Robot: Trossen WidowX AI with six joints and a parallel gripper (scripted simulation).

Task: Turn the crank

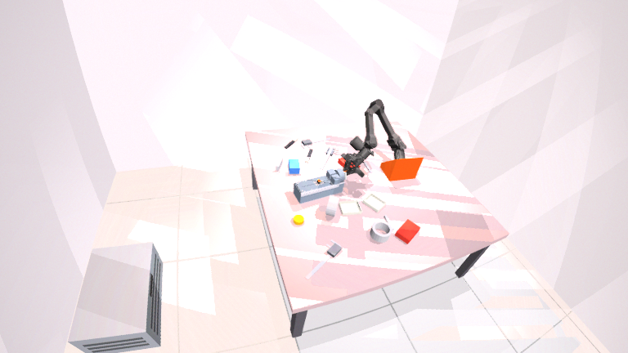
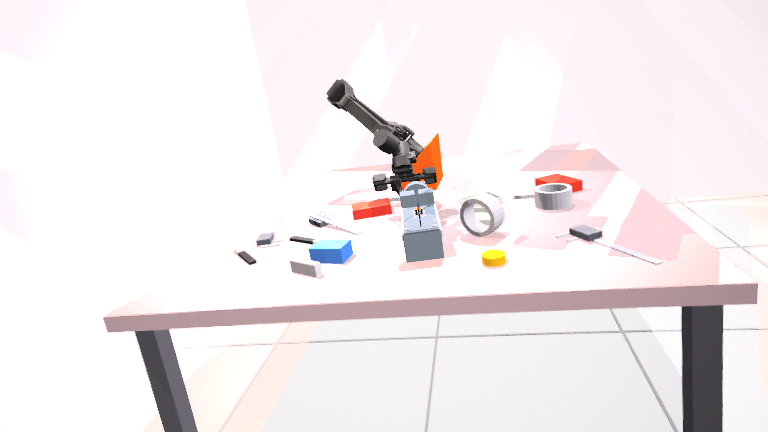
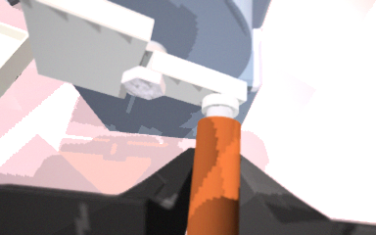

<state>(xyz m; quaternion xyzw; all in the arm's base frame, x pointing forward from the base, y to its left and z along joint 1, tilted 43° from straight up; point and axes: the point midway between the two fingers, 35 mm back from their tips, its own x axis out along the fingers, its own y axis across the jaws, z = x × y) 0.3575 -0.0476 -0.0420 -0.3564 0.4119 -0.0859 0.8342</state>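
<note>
The red pointer is 16 cm ahead of my gripper tip, 5 cm to the left of it and 3 cm above it. From my gripper tip the other things lie so: orange handle: 2 cm behind, 2 cm above; then yellow disc: 32 cm ahead, 22 cm to the left, 5 cm below; then blue block: 23 cm ahead, 17 cm to the right, 3 cm below.
</note>
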